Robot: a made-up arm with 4 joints.
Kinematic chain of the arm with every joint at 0, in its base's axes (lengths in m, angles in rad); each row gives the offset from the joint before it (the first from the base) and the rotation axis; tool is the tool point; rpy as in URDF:
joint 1: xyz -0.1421 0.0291 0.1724 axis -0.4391 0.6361 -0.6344
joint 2: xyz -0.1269 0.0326 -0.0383 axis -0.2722 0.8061 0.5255
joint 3: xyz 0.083 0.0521 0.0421 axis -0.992 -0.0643 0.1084
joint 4: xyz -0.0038 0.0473 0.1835 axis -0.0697 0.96 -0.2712
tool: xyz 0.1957 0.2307 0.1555 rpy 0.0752 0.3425 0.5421
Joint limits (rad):
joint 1: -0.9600..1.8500
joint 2: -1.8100..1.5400
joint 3: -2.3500..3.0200
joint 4: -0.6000..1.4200
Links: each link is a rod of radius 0.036 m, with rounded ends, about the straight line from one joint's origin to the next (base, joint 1, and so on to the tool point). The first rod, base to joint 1, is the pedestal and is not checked.
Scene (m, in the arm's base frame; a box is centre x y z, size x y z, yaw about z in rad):
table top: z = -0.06
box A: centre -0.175 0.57 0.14 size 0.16 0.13 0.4 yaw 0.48
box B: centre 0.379 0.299 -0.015 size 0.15 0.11 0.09 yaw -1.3
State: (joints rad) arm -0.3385 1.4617 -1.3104 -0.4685
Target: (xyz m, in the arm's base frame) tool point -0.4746 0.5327 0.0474
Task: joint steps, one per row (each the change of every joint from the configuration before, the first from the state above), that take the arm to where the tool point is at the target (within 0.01 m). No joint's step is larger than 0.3 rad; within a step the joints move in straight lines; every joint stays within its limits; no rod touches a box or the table.
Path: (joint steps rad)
1: -0.0244 -0.1283 0.2653 -0.0219
2: -0.0244 -0.1282 0.2653 -0.0219
3: -0.0244 -0.1283 0.2653 -0.0219
4: -0.0244 -0.1282 0.2653 -0.0220
5: -0.0244 -0.1283 0.2652 -0.0219
6: -0.0244 -0.1282 0.2653 -0.0219
7: -0.0757 0.0938 -0.0402 0.2506
8: -0.0757 0.0938 -0.0402 0.2507
9: -0.0757 0.0938 -0.0402 0.2506
10: -0.0757 0.0938 -0.0402 0.2506
11: 0.0074 0.2363 -0.0239 -0.0878
12: 0.0074 0.2363 -0.0239 -0.0878

